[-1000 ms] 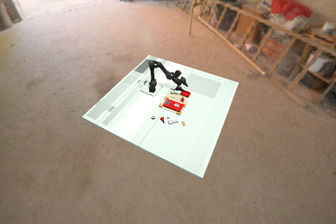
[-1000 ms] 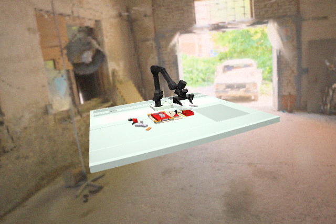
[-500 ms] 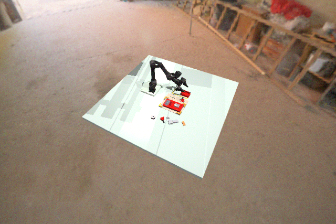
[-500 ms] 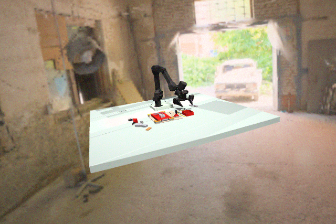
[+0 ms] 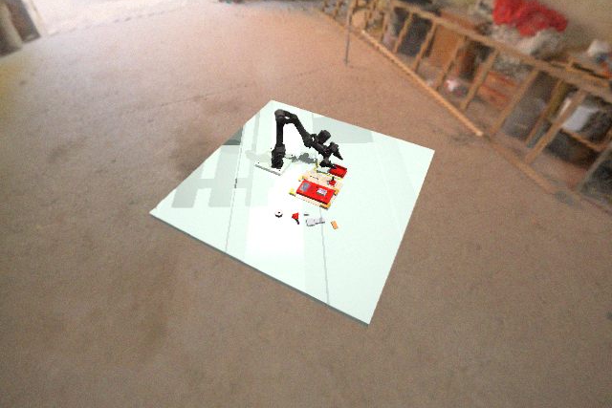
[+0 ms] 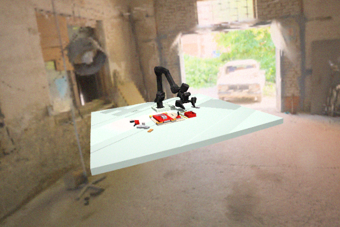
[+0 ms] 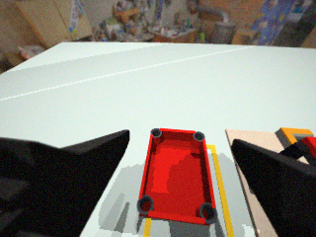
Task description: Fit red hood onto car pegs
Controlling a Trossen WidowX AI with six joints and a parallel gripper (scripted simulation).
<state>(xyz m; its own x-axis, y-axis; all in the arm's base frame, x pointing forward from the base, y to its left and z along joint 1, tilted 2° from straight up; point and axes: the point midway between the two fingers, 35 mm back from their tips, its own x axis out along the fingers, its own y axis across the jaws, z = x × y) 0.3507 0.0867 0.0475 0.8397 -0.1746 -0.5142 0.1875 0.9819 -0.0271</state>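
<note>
Right now my gripper tip is 1 cm past the red hood and 6 cm above it. Round my gripper tip: grey bar (17 cm behind, 19 cm to the left, 6 cm below).
</note>
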